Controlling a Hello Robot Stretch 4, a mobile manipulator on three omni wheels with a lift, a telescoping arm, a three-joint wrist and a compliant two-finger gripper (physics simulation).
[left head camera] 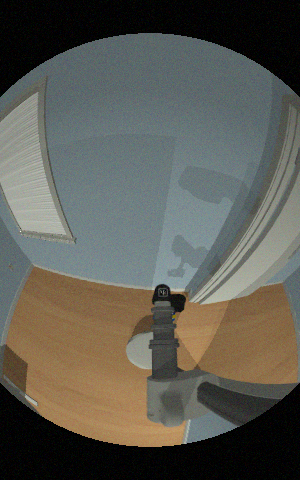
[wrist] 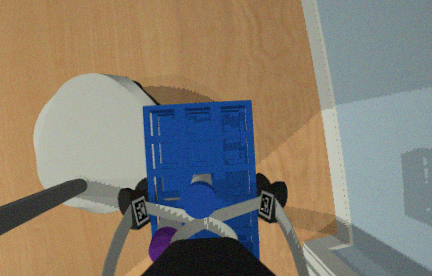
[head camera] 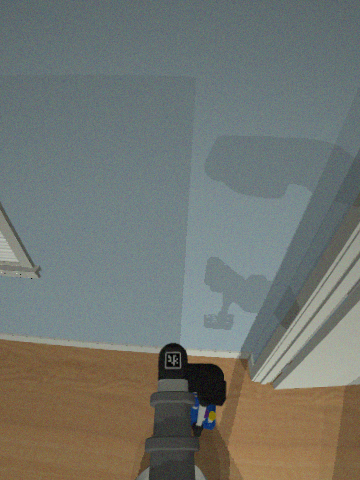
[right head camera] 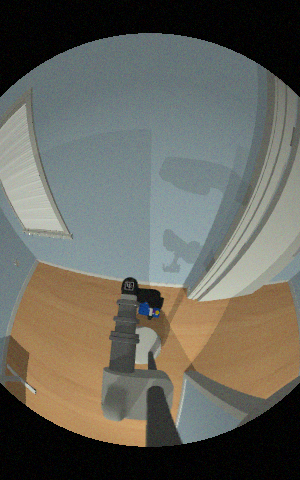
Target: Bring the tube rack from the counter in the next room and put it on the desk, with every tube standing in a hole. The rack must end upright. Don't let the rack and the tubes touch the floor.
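Places are measured from the robot's base along level axes (x ahead, y left, z up), in metres.
Where they show: gripper, fingertip midpoint: (head camera: 198, 409); robot's base, origin of the base link: (left head camera: 146, 349) (wrist: 117, 142) (right head camera: 140, 343).
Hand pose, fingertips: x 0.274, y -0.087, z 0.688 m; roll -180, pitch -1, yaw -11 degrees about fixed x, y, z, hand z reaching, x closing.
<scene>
Each offset is from my fingertips to the top centre of the thing. "spot": to the spot under its first point.
The blue tube rack {0.002 m ahead, 0.014 m left, 0.046 m up} (wrist: 216, 131) (head camera: 194, 416) (right head camera: 144, 309) hangs in the air above the floor, its grid of square holes facing the wrist camera. My gripper (wrist: 203, 192) is shut on the rack, one dark fingertip at each long side. A blue-capped tube {0.001 m ahead, 0.014 m left, 0.092 m up} (wrist: 199, 201) stands in the rack between the fingers. A purple cap {0.027 m back, 0.009 m right, 0.092 m up} (wrist: 162, 244) (head camera: 207, 414) shows at the rack's left edge in the wrist view. A yellow cap {0.034 m back, 0.029 m right, 0.092 m up} (head camera: 212, 415) (right head camera: 157, 312) shows in the head and right head views. The rack's near end and the tubes' lower parts are hidden. The desk does not show.
A blue wall (head camera: 110, 200) (left head camera: 110, 190) stands close ahead, with a white-slatted window {spot: 0.546 m ahead, 0.988 m left, 0.743 m up} (left head camera: 30, 170) (right head camera: 25, 175) at left. A white door with its frame (head camera: 325, 345) (right head camera: 270, 220) stands at right. A wall end (right head camera: 210, 415) is at lower right. My white base (wrist: 90, 135) is below.
</scene>
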